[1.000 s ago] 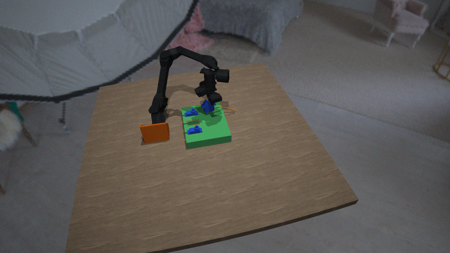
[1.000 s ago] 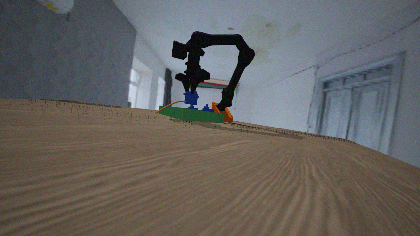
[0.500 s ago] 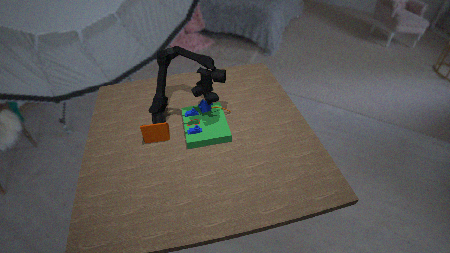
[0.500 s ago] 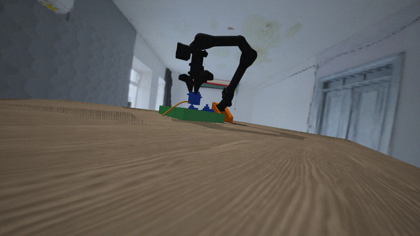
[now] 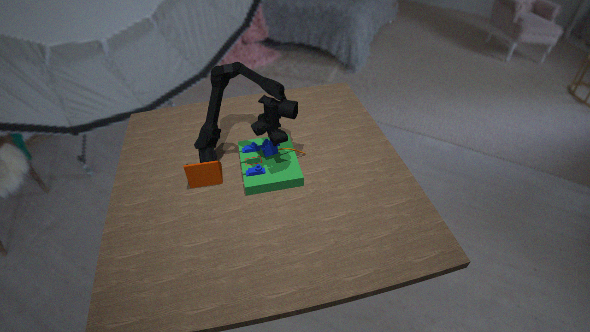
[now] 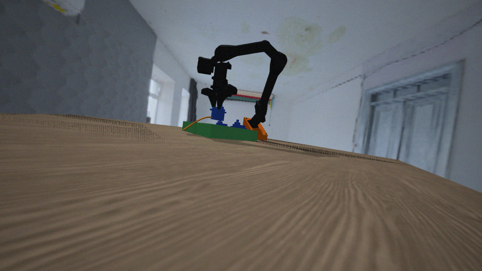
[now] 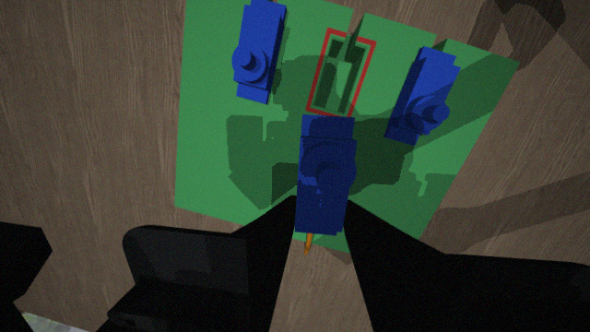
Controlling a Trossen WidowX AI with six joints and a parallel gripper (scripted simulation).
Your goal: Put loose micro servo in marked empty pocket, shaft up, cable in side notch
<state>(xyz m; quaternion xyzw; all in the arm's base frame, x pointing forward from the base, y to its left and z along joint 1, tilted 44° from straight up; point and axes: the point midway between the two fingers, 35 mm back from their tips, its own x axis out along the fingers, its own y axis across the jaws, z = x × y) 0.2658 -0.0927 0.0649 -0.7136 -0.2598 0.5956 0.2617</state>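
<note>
Right now my gripper tip is 2 cm short of the green deck, 1 cm to the left of it and 10 cm above it.
</note>
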